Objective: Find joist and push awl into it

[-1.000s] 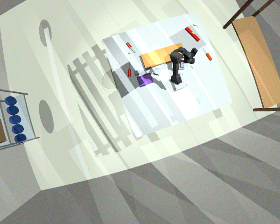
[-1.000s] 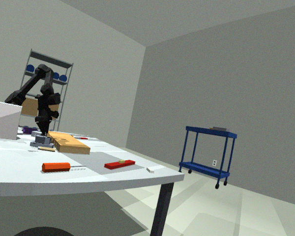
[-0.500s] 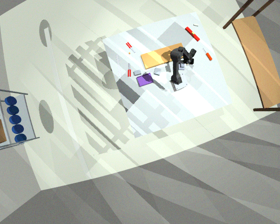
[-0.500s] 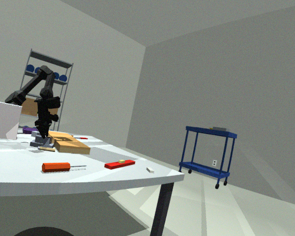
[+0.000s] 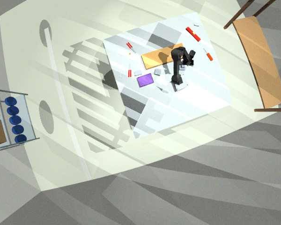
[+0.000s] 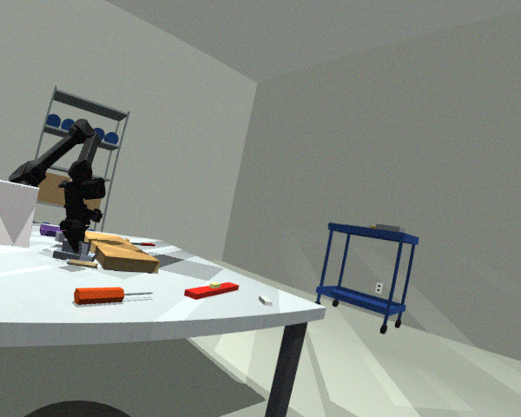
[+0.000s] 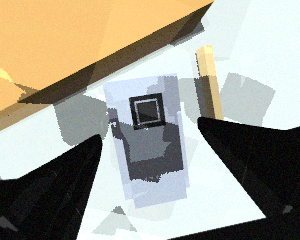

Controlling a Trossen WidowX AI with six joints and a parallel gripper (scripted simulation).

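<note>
My gripper tip is now 10 mm below the grey stud finder. Also, from my gripper tip: awl: 20 mm behind, 70 mm to the right, 20 mm below; red level: 350 mm ahead, 280 mm to the right, 20 mm below; purple tray: 70 mm behind, 480 mm to the left, 20 mm below.
</note>
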